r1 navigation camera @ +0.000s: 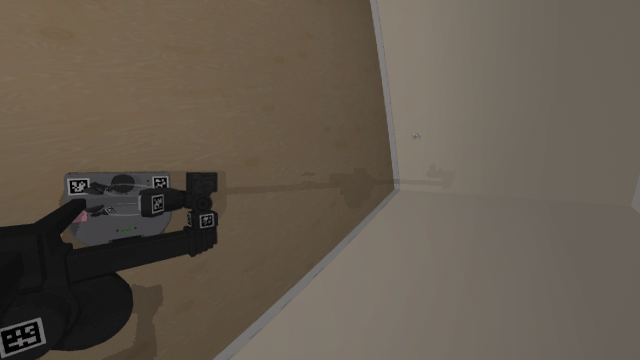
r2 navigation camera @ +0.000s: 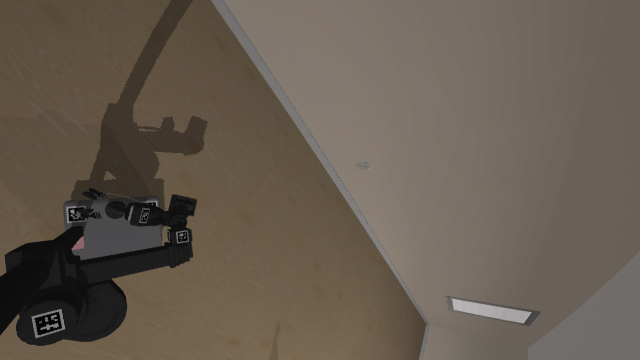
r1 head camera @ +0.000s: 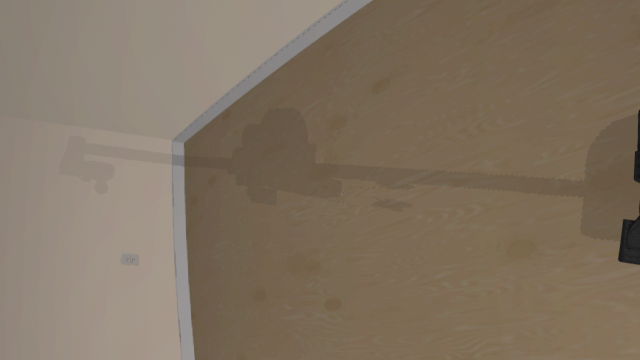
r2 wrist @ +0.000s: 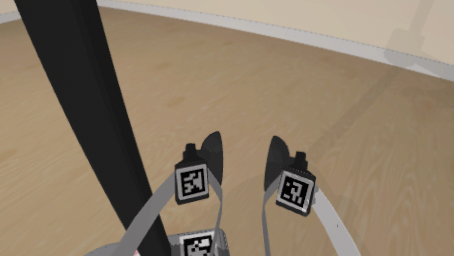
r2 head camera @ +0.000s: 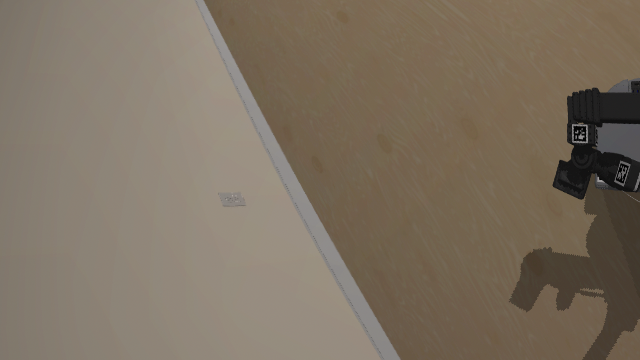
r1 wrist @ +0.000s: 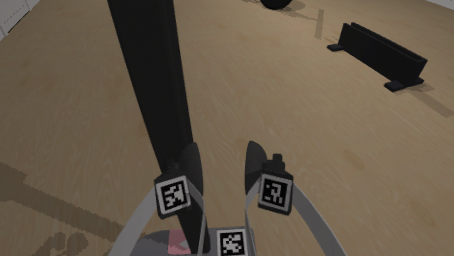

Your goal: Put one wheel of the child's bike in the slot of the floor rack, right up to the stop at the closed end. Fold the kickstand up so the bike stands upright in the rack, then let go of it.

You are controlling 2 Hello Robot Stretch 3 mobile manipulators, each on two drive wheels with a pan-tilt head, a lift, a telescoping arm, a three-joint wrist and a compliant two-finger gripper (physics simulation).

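Observation:
The floor rack point(r1 wrist: 380, 56), a long black slotted channel on flat feet, stands on the floor at the upper right of r1's wrist view. The bottom of a dark round wheel point(r1 wrist: 276, 3) shows at that view's top edge, apart from the rack; the rest of it is cut off, and the bike's frame and kickstand do not show. The r1 gripper point(r1 wrist: 223, 150) point(r1 navigation camera: 94, 199) is open and empty above its own base, well away from the rack. The r2 gripper point(r2 wrist: 246, 143) point(r2 navigation camera: 90, 204) is open and empty above its own base. In r2's head view its fingers are outside the frame.
The r1 mast point(r1 wrist: 155, 85) rises beside its gripper, and the r2 mast point(r2 wrist: 85, 100) beside its own. Pale walls with grey baseboards point(r1 head camera: 180, 235) point(r2 navigation camera: 320, 155) bound the floor. A wall outlet point(r2 head camera: 232, 199) and a window point(r2 navigation camera: 492, 310) also show. Robot shadows cross the floor.

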